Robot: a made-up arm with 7 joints. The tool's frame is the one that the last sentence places. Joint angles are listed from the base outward.
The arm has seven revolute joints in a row. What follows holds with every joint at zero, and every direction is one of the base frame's.
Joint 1 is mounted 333.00 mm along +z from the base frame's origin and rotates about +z.
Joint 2 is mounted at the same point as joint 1 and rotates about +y.
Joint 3 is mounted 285.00 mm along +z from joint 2 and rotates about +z.
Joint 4 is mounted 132.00 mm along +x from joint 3 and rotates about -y.
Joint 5 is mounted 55.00 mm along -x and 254.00 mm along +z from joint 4 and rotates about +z.
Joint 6 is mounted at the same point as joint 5 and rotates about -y.
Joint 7 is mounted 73.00 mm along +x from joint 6 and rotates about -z.
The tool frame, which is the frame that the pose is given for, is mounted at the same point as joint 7; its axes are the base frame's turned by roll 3.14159, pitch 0.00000 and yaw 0.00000 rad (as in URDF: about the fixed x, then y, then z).
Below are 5 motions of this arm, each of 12 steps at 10 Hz.
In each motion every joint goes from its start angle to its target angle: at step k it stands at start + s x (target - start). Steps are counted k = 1, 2, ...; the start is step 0. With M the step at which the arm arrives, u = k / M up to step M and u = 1 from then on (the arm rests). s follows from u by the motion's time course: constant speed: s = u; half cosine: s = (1 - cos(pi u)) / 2; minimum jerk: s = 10 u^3 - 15 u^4 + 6 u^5.
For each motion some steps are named. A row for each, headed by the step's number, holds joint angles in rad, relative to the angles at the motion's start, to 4 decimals.
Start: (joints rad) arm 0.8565 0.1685 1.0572 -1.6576 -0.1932 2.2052 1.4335
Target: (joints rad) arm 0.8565 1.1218 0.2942 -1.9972 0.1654 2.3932 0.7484
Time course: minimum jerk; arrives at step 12
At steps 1, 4, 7, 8, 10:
1: 0.0000 0.0049 -0.0039 -0.0017 0.0018 0.0010 -0.0035
4: 0.0000 0.2001 -0.1601 -0.0713 0.0753 0.0395 -0.1438
7: 0.0000 0.6229 -0.4985 -0.2219 0.2343 0.1228 -0.4476
8: 0.0000 0.7532 -0.6029 -0.2683 0.2833 0.1485 -0.5413
10: 0.0000 0.9195 -0.7359 -0.3275 0.3459 0.1813 -0.6608

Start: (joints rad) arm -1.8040 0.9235 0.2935 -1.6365 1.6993 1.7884 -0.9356
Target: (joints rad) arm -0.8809 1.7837 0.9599 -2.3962 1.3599 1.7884 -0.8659
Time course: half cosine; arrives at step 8
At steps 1, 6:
1: 0.0351 0.0327 0.0254 -0.0289 -0.0129 0.0000 0.0027
6: 0.7879 0.7342 0.5688 -0.6484 -0.2897 0.0000 0.0595

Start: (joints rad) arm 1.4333 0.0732 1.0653 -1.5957 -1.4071 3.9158 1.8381
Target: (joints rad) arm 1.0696 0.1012 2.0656 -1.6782 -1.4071 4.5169 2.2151
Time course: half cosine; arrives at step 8
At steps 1, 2, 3, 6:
1: -0.0138 0.0011 0.0381 -0.0031 0.0000 0.0229 0.0143
2: -0.0533 0.0041 0.1465 -0.0121 0.0000 0.0880 0.0552
3: -0.1123 0.0086 0.3088 -0.0255 0.0000 0.1855 0.1164
6: -0.3104 0.0239 0.8538 -0.0704 0.0000 0.5131 0.3218

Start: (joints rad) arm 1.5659 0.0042 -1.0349 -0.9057 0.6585 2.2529 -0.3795
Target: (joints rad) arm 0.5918 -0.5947 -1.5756 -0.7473 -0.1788 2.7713 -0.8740
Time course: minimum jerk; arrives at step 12
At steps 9, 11, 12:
9: -0.8733 -0.5369 -0.4847 0.1420 -0.7506 0.4647 -0.4433
11: -0.9691 -0.5959 -0.5379 0.1576 -0.8330 0.5158 -0.4920
12: -0.9741 -0.5989 -0.5407 0.1584 -0.8373 0.5184 -0.4945

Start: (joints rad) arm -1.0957 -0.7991 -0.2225 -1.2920 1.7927 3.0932 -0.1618
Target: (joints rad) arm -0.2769 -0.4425 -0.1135 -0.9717 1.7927 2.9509 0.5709
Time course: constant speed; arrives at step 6
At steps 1, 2, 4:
1: 0.1365 0.0594 0.0182 0.0534 0.0000 -0.0237 0.1221
2: 0.2729 0.1189 0.0363 0.1068 0.0000 -0.0474 0.2442
4: 0.5459 0.2377 0.0727 0.2135 0.0000 -0.0949 0.4885

